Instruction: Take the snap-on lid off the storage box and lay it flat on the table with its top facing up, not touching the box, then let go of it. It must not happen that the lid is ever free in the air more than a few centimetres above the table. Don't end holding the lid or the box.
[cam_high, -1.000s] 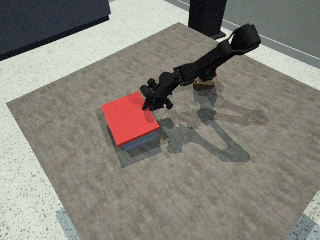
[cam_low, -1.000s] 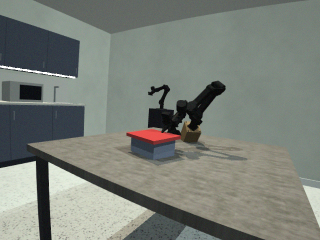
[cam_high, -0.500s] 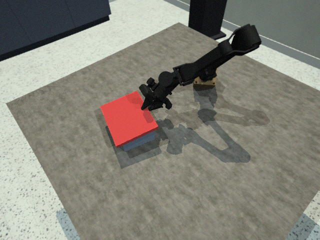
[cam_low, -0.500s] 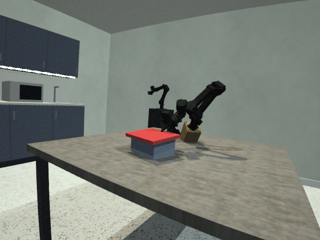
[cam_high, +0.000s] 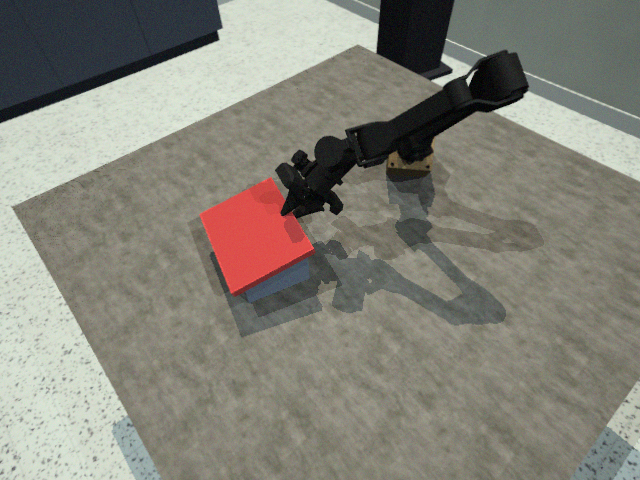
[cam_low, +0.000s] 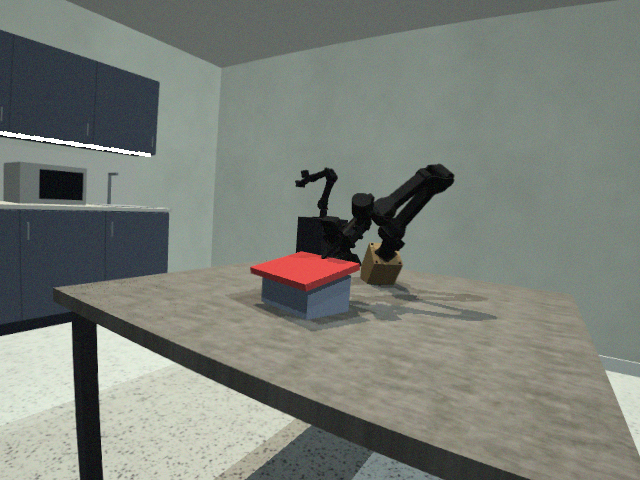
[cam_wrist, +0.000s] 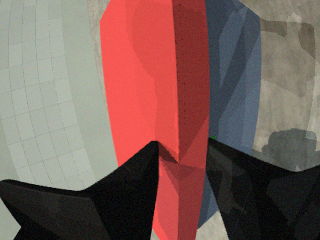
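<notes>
My hand is 10 cm short of the red lid and 3 cm above it. Round my hand: blue storage box (9 cm below, 9 cm ahead).
</notes>
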